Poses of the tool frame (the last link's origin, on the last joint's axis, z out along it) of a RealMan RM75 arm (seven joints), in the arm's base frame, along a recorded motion.
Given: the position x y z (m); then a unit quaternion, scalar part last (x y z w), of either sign.
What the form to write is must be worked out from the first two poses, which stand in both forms.
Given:
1: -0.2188 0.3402 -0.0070 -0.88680 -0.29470 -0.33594 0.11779
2: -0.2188 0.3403 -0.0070 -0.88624 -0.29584 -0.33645 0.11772
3: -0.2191 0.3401 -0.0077 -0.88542 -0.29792 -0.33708 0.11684
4: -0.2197 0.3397 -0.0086 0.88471 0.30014 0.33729 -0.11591
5: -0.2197 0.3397 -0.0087 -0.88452 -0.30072 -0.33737 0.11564
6: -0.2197 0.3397 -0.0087 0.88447 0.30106 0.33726 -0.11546
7: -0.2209 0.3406 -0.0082 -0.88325 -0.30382 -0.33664 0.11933
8: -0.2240 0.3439 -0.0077 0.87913 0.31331 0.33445 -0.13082
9: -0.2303 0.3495 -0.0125 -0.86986 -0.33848 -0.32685 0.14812
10: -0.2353 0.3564 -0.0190 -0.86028 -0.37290 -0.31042 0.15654
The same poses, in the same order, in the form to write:
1: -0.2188 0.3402 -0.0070 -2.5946 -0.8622 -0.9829
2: -0.2188 0.3403 -0.0070 -2.5931 -0.8656 -0.9844
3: -0.2191 0.3401 -0.0077 -2.5920 -0.8721 -0.9868
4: -0.2197 0.3397 -0.0086 -2.5913 -0.8791 -0.9879
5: -0.2197 0.3397 -0.0087 -2.5912 -0.8809 -0.9883
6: -0.2197 0.3397 -0.0087 -2.5913 -0.8820 -0.9881
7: -0.2209 0.3406 -0.0082 -2.5820 -0.8881 -0.9841
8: -0.2240 0.3439 -0.0077 -2.5531 -0.9099 -0.9713
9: -0.2303 0.3495 -0.0125 -2.5017 -0.9735 -0.9400
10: -0.2353 0.3564 -0.0190 -2.4626 -1.0674 -0.8886
